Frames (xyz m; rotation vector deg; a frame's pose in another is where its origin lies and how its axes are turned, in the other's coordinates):
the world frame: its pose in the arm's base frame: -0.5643 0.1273 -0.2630 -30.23 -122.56 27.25
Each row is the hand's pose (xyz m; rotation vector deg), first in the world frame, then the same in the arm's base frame.
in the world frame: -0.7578 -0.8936 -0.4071 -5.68 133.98 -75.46
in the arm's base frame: 0.0012 -0.9611 -0.0782 21.83 7.41 -44.02
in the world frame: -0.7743 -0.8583 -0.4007 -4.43 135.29 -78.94
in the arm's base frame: 0.0119 -0.9411 -0.1105 24.57 9.54 -44.57
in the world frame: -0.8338 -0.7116 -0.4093 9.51 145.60 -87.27
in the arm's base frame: 0.0803 -0.8482 -0.2193 33.61 23.22 -40.10
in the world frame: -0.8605 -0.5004 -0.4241 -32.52 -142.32 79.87
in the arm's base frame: 0.1489 -0.6831 -0.3358 43.49 49.28 -29.45
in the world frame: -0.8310 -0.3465 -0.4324 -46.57 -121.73 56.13
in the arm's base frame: 0.1702 -0.5375 -0.3901 47.14 77.84 -16.43
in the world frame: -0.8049 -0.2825 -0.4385 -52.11 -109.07 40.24
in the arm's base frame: 0.1738 -0.4692 -0.4021 46.18 95.58 -7.17
